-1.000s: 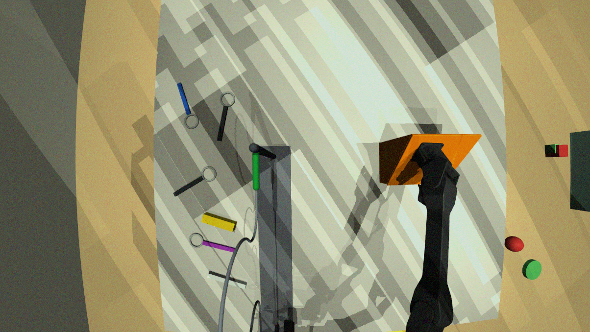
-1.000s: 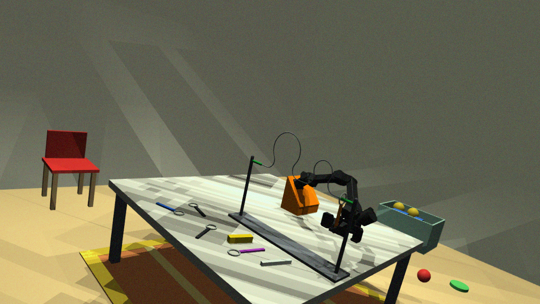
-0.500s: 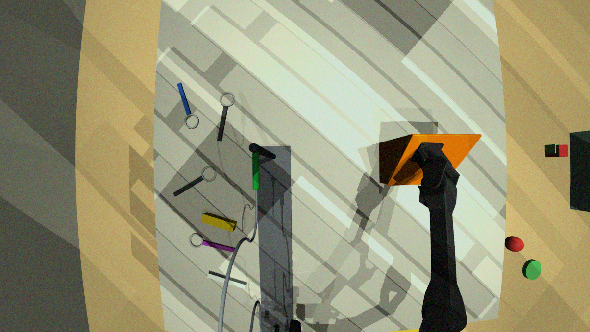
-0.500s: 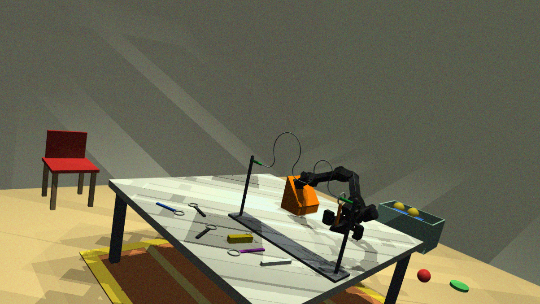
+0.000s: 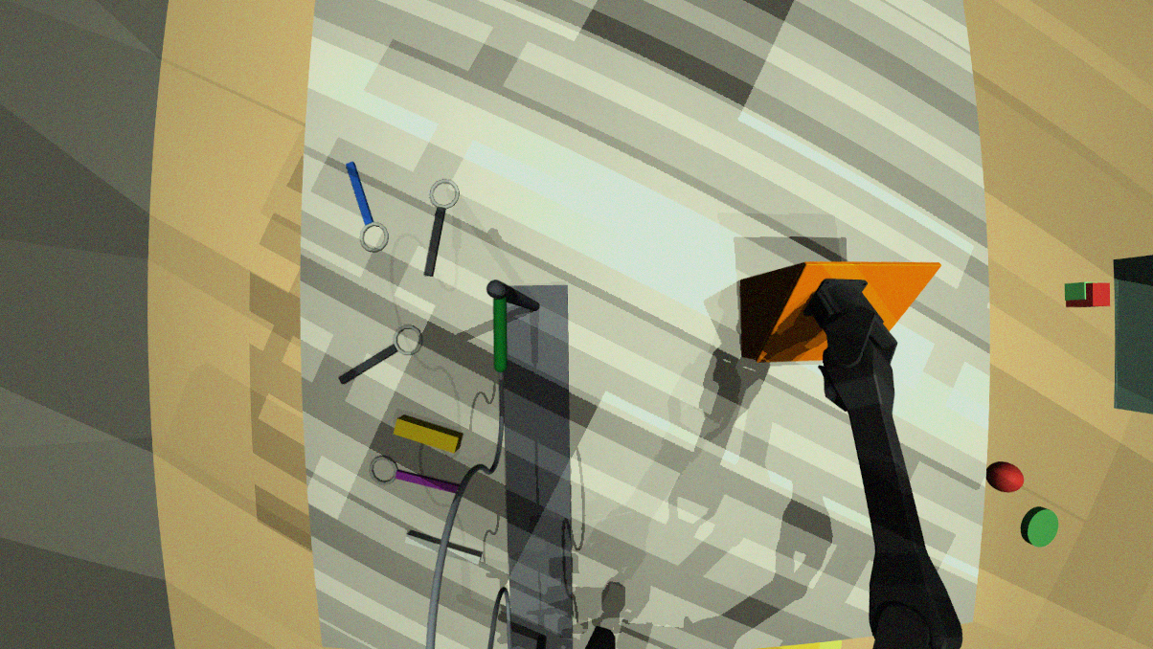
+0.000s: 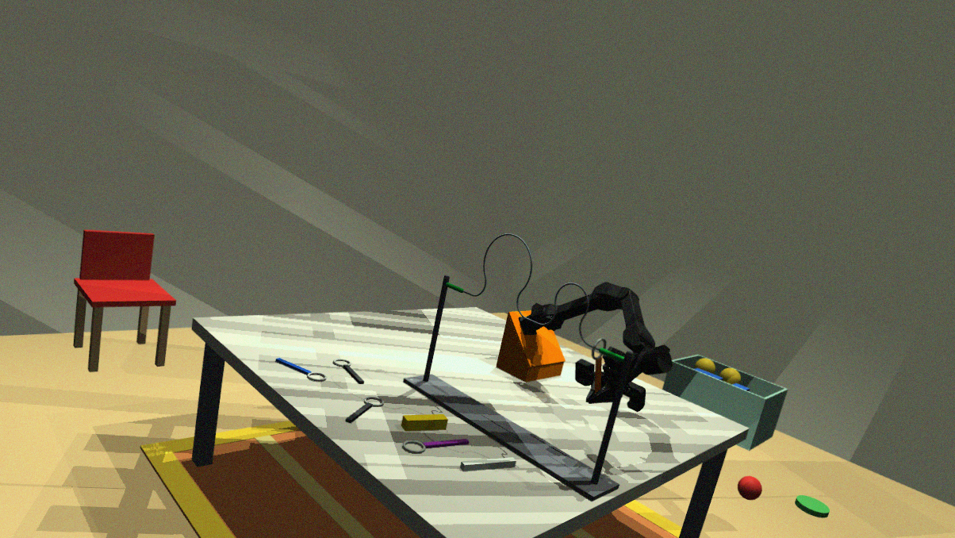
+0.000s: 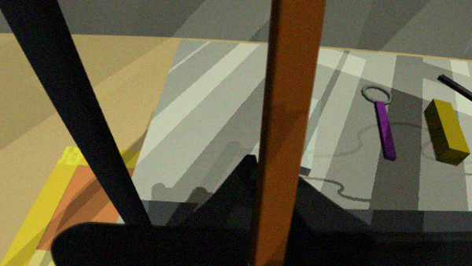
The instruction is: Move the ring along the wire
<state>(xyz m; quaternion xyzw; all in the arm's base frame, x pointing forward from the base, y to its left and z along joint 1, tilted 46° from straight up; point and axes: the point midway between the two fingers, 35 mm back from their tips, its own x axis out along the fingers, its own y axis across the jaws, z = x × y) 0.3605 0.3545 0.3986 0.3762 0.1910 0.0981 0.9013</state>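
The ring with orange handle lies 9 cm above my gripper tip. The rest, counted from my gripper tip: ring with black handle 67 cm to the right, 20 cm ahead, 17 cm below; then ring with purple handle 25 cm ahead, 22 cm to the right, 17 cm below; then yellow block 30 cm to the right, 21 cm ahead, 16 cm below.
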